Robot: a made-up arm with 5 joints.
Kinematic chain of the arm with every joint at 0, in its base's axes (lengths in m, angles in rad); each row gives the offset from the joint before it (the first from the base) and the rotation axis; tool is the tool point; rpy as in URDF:
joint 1: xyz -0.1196 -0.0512 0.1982 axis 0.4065 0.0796 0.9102
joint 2: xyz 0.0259 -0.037 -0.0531 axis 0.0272 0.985 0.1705
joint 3: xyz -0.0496 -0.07 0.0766 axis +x
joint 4: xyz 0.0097 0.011 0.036 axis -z
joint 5: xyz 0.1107 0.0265 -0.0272 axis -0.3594 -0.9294 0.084
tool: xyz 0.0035 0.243 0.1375 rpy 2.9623 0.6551 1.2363
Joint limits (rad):
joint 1: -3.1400..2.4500
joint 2: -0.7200..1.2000
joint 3: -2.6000..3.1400
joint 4: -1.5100..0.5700
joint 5: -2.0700..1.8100
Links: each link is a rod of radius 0.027 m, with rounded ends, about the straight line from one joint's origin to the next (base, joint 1, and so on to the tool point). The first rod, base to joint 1, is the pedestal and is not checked.
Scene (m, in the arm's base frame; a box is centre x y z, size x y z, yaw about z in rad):
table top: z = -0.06
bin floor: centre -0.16 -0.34 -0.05 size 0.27 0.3 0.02 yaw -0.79
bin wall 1: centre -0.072 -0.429 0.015 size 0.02 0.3 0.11 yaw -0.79
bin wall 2: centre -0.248 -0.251 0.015 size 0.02 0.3 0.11 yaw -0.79
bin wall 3: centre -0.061 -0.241 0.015 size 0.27 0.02 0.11 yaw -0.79
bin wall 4: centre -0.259 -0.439 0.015 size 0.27 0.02 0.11 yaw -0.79
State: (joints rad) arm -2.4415 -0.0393 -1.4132 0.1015 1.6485
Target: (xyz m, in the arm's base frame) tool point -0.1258 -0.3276 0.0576
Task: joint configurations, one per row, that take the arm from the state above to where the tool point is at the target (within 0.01 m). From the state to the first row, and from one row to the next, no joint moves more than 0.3 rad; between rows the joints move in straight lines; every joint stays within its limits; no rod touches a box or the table.
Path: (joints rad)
1: -2.1993 -0.1197 -1.3318 0.1897 1.6455
2: -1.9572 -0.2000 -1.2504 0.2780 1.6426
3: -1.7150 -0.2804 -1.1690 0.3662 1.6396
4: -1.4728 -0.3608 -1.0877 0.4544 1.6367
5: -1.2306 -0.4411 -1.0063 0.5427 1.6337
6: -1.0614 -0.3047 -1.0931 0.4410 1.7219
7: -0.8921 -0.1682 -1.1799 0.3394 1.8100

